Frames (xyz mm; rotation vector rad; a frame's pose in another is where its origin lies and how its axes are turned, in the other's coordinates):
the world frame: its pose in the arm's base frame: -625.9 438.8 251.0 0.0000 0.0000 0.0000
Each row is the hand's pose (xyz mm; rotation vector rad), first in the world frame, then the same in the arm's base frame.
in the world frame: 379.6 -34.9 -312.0 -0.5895 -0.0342 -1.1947
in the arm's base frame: -246.3 403.9 -61.0 -0.5895 -0.0342 -1.1947
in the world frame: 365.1 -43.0 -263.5 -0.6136 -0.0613 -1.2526
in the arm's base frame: -260.8 395.8 -12.5 -0.6136 -0.0613 -1.2526
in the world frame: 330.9 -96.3 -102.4 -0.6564 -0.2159 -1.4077
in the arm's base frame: -295.0 342.5 148.6 -0.6564 -0.2159 -1.4077
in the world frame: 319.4 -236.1 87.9 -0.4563 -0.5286 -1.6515
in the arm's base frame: -306.5 202.7 338.9 -0.4563 -0.5286 -1.6515
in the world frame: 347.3 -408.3 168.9 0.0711 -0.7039 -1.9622
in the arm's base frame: -278.6 30.5 419.9 0.0711 -0.7039 -1.9622
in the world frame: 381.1 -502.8 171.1 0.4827 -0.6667 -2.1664
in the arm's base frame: -244.8 -64.0 422.1 0.4827 -0.6667 -2.1664
